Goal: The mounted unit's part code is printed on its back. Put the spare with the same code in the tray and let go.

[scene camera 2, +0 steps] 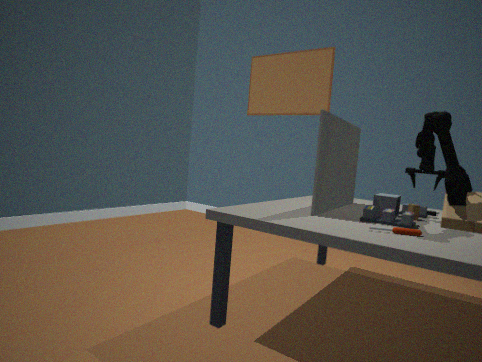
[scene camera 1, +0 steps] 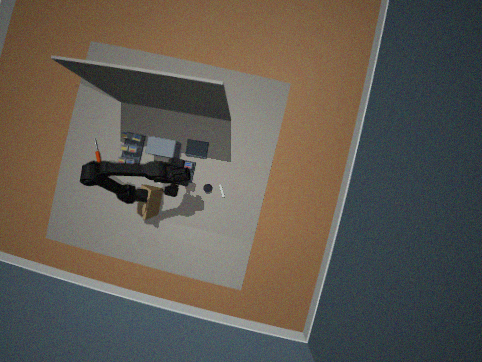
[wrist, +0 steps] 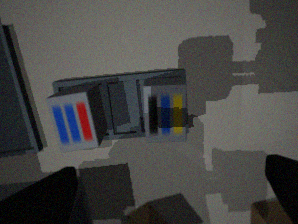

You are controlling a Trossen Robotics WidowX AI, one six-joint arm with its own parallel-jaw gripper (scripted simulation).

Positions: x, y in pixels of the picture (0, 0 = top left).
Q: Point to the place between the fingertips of my gripper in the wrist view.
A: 171, 170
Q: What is my gripper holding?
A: Nothing.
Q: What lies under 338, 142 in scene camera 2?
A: A grey panel.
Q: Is my gripper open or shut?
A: Open.
